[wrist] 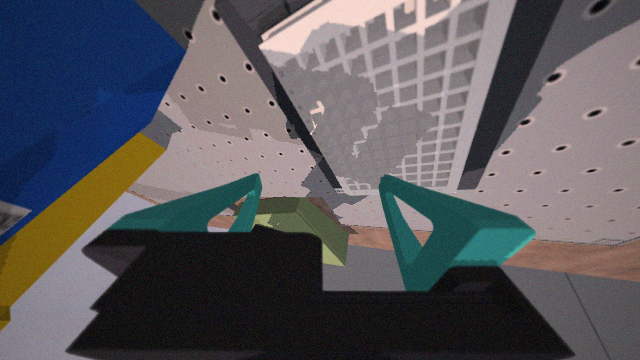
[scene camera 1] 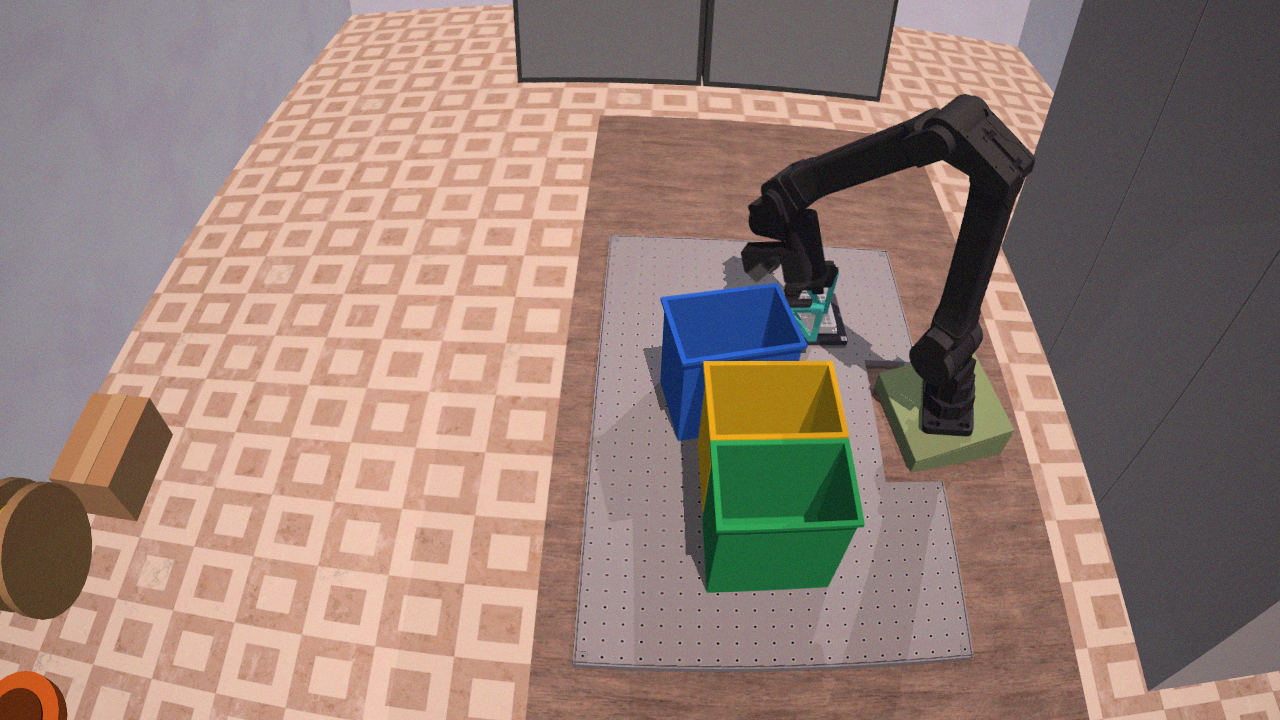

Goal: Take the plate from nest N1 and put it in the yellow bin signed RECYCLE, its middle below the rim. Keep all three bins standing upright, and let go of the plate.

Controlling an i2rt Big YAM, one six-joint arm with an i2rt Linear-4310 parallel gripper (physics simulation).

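Frame: origin at the arm's base, x down, y left, z ahead, level; millimetres.
Seen in the pictures: gripper, fingertip midpoint: (wrist: 320,180) (scene camera 1: 817,327); arm's base, link origin: (scene camera 1: 947,404).
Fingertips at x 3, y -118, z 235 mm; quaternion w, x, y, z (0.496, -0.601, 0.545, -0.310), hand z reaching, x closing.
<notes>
Pixels of each thing's top centre, then the offset from my fingertips to it. Level surfaces: height alone.
- white gridded plate, top centre: (wrist: 383,138) (scene camera 1: 798,309) dx +8, dy -42, dz +36 mm
- dark nest, top centre: (wrist: 382,125) (scene camera 1: 797,314) dx +19, dy -41, dz +37 mm
- yellow bin, top centre: (scene camera 1: 775,398) dx -146, dy +297, dz +55 mm
- blue bin, top centre: (scene camera 1: 733,320) dx -146, dy +172, dz +133 mm
- green bin, top centre: (scene camera 1: 787,482) dx -146, dy +425, dz +22 mm
- perforated grey board, surface height: dx +33 mm
The white gridded plate (scene camera 1: 827,316) (wrist: 450,62) lies in a dark nest (scene camera 1: 835,340) (wrist: 511,75); no nest label is readable. My gripper (scene camera 1: 812,324) (wrist: 320,180) is open and empty, its teal fingers low at the plate, near its end in the wrist view. Whether they touch it is unclear. The yellow bin (scene camera 1: 774,402) (wrist: 100,192) stands upright between the blue bin (scene camera 1: 733,324) (wrist: 80,75) and the green bin (scene camera 1: 778,559). Blue and green also stand upright. The inside of the yellow bin shows no plate. The RECYCLE sign does not show.
The blue bin stands close beside the gripper and nest. The arm's base sits on a pale green block (scene camera 1: 895,411) (wrist: 280,206) right of the bins. A perforated grey board (scene camera 1: 760,635) (wrist: 565,195) lies under bins and nest. A tall dark cabinet (scene camera 1: 1154,268) stands at the right.
</notes>
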